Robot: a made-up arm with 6 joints. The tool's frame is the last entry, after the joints. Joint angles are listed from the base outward. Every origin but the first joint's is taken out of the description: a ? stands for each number. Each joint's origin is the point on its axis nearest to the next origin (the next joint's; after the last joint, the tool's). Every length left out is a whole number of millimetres.
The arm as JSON. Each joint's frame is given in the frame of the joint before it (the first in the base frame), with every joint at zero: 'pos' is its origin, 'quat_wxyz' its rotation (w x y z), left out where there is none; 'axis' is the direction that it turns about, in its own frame. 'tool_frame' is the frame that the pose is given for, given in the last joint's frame.
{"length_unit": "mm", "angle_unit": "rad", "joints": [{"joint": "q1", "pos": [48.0, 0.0, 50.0], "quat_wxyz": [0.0, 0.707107, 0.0, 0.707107], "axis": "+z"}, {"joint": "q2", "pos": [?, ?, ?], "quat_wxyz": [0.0, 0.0, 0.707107, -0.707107], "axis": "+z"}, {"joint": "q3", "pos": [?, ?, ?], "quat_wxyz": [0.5, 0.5, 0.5, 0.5], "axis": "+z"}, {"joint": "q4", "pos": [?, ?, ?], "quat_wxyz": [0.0, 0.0, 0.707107, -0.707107], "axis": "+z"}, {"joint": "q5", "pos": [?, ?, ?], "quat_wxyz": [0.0, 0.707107, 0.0, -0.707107], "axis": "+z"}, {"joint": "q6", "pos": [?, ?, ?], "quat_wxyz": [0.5, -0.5, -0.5, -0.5], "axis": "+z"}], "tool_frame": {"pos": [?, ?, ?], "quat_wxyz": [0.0, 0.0, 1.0, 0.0]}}
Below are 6 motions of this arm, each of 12 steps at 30 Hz.
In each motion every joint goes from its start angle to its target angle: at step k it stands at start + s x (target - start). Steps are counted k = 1, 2, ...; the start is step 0. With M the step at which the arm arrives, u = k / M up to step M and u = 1 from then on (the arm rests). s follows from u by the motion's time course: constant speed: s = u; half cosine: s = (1 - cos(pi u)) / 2; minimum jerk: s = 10 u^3 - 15 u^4 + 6 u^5.
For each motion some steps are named. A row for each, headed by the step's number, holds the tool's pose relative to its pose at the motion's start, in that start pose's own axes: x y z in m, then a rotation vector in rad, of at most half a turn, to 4 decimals.
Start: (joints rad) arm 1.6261 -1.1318 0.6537 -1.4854 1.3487 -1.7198
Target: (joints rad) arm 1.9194 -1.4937 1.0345 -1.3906 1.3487 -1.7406
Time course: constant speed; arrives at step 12
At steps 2, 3, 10, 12:
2: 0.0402 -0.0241 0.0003 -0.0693 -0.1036 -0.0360
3: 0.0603 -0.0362 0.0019 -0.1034 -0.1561 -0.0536
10: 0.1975 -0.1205 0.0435 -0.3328 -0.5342 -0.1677
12: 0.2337 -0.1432 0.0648 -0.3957 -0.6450 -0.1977

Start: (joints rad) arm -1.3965 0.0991 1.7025 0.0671 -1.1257 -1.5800
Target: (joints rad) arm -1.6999 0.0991 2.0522 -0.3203 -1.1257 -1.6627
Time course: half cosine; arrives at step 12
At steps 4, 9, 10, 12:
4: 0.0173 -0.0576 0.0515 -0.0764 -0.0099 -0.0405
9: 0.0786 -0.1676 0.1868 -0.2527 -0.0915 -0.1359
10: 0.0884 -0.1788 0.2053 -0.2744 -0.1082 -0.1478
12: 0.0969 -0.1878 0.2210 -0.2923 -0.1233 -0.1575

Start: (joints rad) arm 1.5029 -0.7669 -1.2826 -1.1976 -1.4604 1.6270
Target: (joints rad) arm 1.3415 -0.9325 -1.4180 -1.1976 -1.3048 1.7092
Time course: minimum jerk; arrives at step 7
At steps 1, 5, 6, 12:
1: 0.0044 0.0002 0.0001 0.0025 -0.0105 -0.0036
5: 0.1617 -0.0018 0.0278 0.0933 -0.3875 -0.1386
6: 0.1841 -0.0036 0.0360 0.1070 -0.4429 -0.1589
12: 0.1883 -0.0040 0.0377 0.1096 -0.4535 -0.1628

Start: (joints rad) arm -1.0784 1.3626 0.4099 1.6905 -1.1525 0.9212
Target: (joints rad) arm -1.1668 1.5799 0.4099 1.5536 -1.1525 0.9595
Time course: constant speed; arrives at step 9
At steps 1, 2, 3, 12:
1: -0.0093 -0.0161 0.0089 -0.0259 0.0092 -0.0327
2: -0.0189 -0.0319 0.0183 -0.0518 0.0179 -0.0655
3: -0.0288 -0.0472 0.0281 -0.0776 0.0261 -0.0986
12: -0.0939 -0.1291 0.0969 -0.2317 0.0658 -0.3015

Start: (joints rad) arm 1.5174 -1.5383 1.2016 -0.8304 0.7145 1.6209
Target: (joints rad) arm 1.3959 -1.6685 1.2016 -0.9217 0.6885 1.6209
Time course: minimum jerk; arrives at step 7
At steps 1, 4, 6, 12:
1: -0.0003 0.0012 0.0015 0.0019 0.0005 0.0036
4: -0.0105 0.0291 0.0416 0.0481 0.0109 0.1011
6: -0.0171 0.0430 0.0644 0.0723 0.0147 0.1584
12: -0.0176 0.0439 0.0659 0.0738 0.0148 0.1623

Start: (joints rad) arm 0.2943 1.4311 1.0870 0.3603 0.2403 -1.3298
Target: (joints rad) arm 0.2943 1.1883 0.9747 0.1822 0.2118 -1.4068
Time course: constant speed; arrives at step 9
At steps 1, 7, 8, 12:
1: 0.0171 0.0047 0.0042 0.0129 -0.0276 0.0137
7: 0.1157 0.0315 0.0437 0.0755 -0.1920 0.1051
8: 0.1311 0.0357 0.0525 0.0835 -0.2190 0.1218
12: 0.1462 0.0399 0.0619 0.0908 -0.2460 0.1388

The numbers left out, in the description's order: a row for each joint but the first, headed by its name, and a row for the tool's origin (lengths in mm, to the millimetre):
q2: -280.0 248.0 0.0
q3: 80.0 -11.0 0.0
q4: -252.0 10.0 0.0
q5: 68.0 -24.0 0.0
q6: 10.0 370.0 0.0
tool: -39.0 -117.0 0.0

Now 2 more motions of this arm.
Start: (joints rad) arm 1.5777 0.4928 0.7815 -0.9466 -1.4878 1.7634
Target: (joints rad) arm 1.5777 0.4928 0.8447 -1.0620 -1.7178 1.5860
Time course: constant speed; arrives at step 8
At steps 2, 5, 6, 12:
2: -0.0222 -0.0012 0.0035 -0.0046 0.0707 0.0150
5: -0.0557 -0.0009 0.0108 -0.0032 0.1778 0.0381
6: -0.0669 -0.0001 0.0139 -0.0005 0.2136 0.0459
12: -0.0892 0.0021 0.0209 0.0082 0.2854 0.0616

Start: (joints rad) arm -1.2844 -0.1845 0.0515 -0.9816 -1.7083 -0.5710
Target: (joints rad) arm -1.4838 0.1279 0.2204 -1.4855 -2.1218 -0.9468
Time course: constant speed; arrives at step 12
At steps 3, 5, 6, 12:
3: 0.0336 -0.0083 0.0404 0.0272 -0.1439 -0.0907
5: 0.0583 -0.0179 0.0742 0.0333 -0.2537 -0.1439
6: 0.0707 -0.0240 0.0934 0.0324 -0.3121 -0.1683
12: 0.1312 -0.0742 0.2444 -0.0343 -0.6995 -0.2852

